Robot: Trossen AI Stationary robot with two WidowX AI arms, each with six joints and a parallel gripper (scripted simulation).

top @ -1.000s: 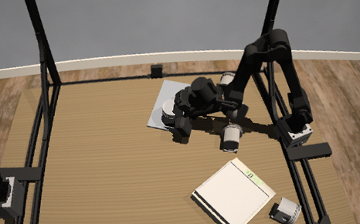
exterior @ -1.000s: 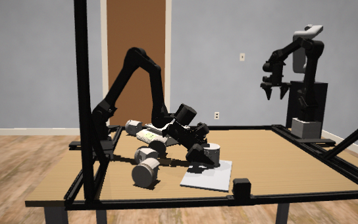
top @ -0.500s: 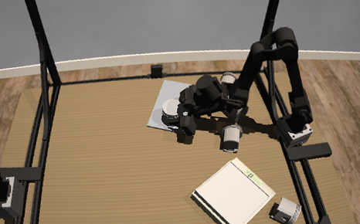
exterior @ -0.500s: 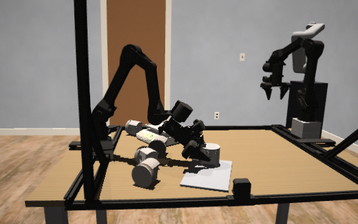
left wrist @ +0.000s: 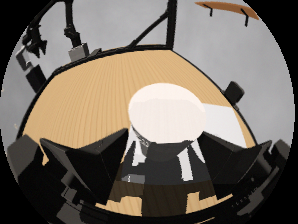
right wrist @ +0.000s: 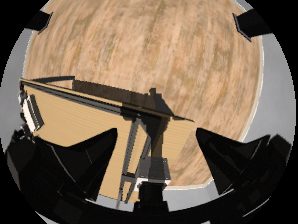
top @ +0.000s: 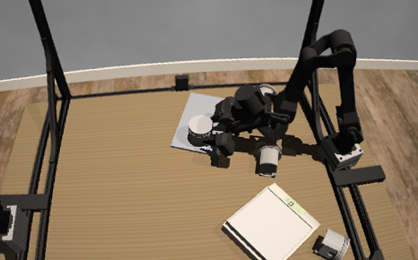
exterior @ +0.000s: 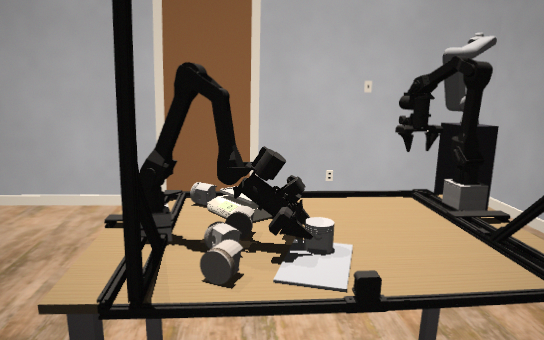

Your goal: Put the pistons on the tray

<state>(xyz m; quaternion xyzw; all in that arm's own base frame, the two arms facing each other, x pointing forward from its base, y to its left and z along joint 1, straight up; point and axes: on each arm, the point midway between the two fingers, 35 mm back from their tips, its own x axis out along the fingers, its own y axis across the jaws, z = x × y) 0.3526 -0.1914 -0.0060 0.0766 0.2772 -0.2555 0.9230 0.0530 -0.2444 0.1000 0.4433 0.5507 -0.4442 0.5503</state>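
The flat steel tray lies 90 mm behind my left hand, 10 mm to the right of it and 60 mm below it.
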